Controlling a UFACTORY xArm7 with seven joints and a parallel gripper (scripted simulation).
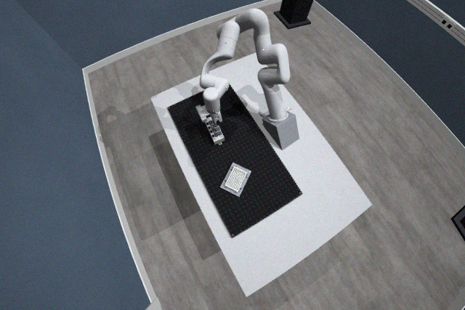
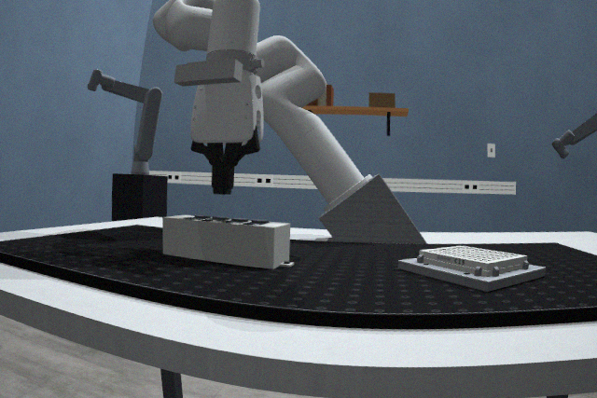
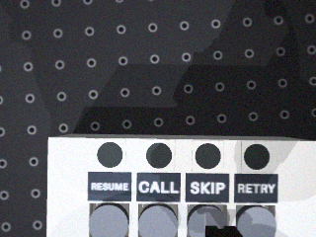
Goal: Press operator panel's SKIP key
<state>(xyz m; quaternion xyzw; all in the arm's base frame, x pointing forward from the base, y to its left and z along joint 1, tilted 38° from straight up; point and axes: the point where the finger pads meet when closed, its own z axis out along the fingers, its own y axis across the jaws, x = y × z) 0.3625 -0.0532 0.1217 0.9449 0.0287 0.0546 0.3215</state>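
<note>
Now: hand 70 mm above the operator panel, 20 mm to the right of it and 10 mm short of it.
</note>
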